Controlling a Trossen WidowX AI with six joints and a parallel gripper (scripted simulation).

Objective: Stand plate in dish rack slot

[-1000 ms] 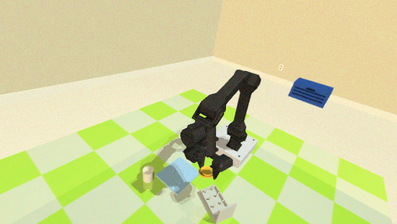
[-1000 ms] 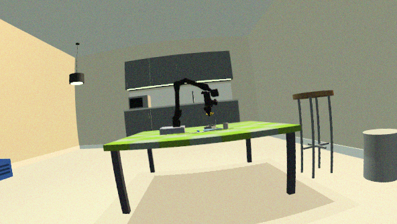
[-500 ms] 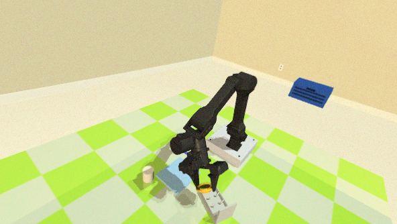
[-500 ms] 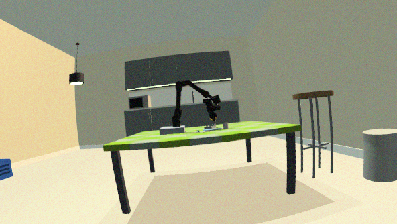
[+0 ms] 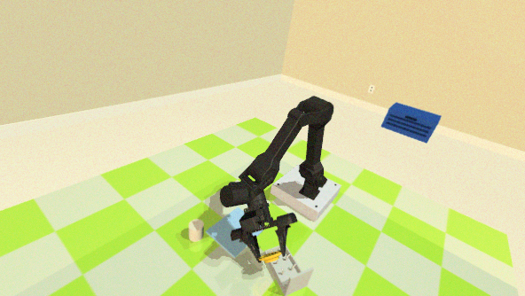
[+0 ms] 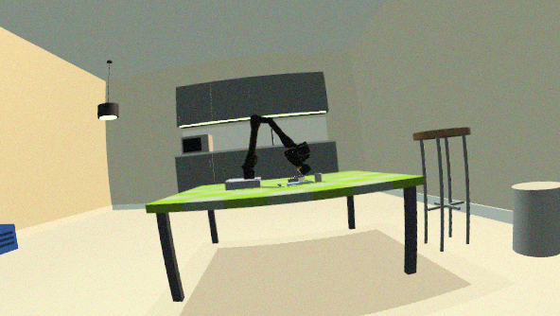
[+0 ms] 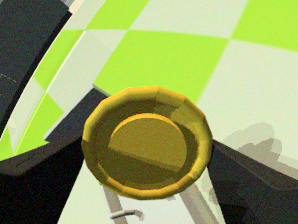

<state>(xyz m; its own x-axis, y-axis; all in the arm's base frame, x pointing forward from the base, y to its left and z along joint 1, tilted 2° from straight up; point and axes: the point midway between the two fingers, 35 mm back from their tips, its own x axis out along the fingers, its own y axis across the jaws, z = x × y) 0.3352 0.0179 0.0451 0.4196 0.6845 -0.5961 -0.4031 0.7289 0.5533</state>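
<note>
My gripper tip is now 40 mm past the grey dish rack, 30 mm to the right of it and 50 mm above it. Also, from my gripper tip: yellow plate (10 mm to the right); cup (40 mm ahead, 250 mm to the right, 40 mm below); light blue mat (60 mm behind, 160 mm to the right, 70 mm below).
</note>
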